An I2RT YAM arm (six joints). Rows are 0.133 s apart.
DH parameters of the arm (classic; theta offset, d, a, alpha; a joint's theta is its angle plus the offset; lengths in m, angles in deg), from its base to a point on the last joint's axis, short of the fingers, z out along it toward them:
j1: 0 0.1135 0.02 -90
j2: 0 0 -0.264 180
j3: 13.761 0 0.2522 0
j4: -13.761 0 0.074 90
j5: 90 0 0 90
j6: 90 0.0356 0 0
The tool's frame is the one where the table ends.
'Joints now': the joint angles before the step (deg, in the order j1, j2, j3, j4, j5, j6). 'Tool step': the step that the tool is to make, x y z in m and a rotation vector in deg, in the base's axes. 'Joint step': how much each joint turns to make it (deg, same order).
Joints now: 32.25, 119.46, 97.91, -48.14, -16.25, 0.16
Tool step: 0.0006, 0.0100, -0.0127, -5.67, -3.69, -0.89
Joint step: 1.62, 1.76, 0.00, 1.76, 7.21, 0.00
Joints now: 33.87, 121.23, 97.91, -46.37, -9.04, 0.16
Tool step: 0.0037, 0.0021, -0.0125, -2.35, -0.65, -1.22
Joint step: 0.17, 1.75, 0.01, 1.04, 2.65, 0.52
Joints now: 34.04, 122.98, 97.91, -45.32, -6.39, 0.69
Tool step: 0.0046, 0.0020, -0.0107, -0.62, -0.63, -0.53
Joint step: -0.04, 1.57, 0.00, 1.76, 0.98, 0.17
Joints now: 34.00, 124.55, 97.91, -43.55, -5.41, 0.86
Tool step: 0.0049, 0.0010, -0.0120, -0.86, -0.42, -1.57
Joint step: -0.13, 1.72, 0.01, 1.66, 1.38, 1.04
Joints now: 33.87, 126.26, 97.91, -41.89, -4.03, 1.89
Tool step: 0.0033, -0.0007, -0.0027, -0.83, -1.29, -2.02
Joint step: -0.15, 0.43, -0.01, 1.12, 1.96, 1.27
